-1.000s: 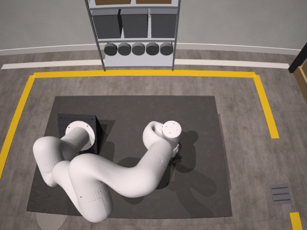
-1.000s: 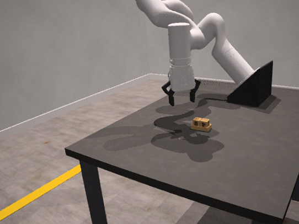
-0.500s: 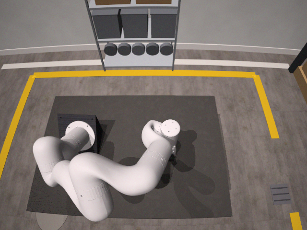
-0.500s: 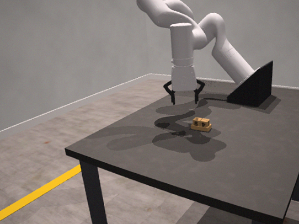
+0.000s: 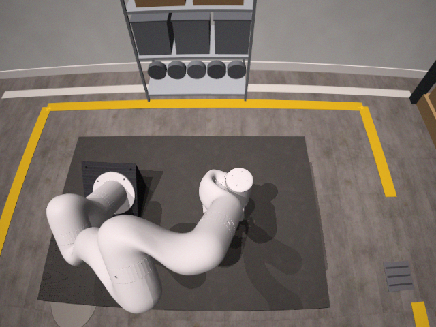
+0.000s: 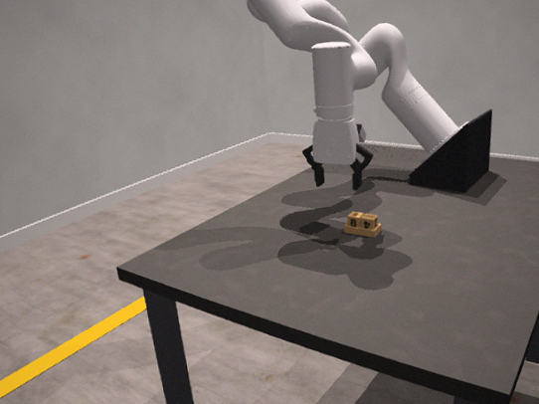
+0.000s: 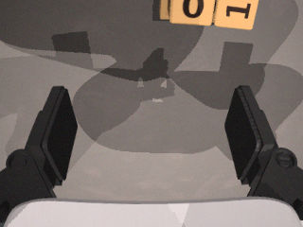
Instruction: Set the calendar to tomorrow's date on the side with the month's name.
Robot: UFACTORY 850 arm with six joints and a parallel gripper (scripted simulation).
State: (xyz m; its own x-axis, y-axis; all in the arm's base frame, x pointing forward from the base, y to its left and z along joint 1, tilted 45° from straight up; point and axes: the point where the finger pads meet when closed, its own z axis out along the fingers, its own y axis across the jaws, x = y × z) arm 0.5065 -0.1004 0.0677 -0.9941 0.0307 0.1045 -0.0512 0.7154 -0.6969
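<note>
Right now the calendar cube is 10 cm below my hand, 3 cm to the left of it and 3 cm behind it. The rest, counted from my hand: wooden tray (12 cm below, 5 cm to the left, 3 cm behind).
</note>
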